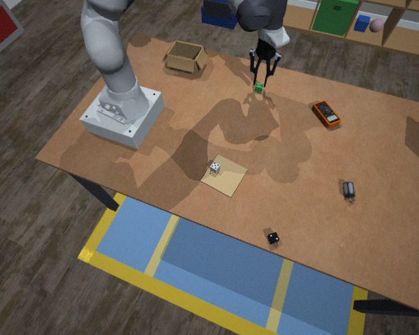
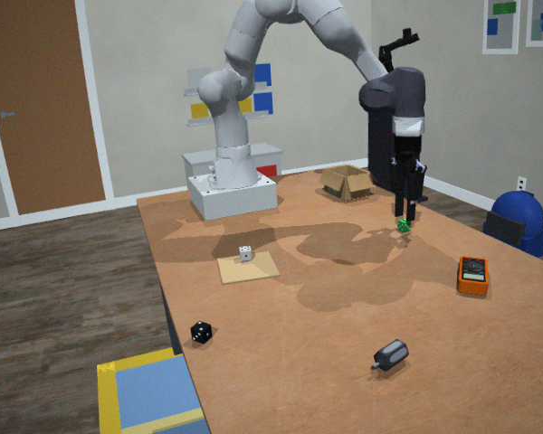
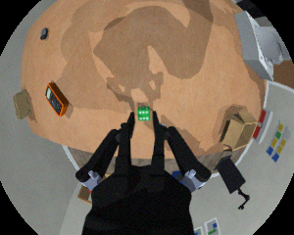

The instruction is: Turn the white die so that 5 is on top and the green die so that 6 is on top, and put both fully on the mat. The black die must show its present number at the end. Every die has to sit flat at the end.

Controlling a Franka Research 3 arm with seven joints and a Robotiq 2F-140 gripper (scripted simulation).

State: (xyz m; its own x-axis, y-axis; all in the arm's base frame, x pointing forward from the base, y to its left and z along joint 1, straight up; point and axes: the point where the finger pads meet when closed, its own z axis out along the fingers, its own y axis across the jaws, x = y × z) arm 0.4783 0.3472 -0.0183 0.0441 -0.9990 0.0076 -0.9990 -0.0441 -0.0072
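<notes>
Right now my hand is 5 cm above the green die. The rest, counted from my hand: orange multimeter (32 cm ahead, 7 cm to the right, 5 cm below); cardboard box (40 cm behind, 6 cm to the left, 3 cm below); white die (48 cm to the right, 6 cm behind, 5 cm below).
</notes>
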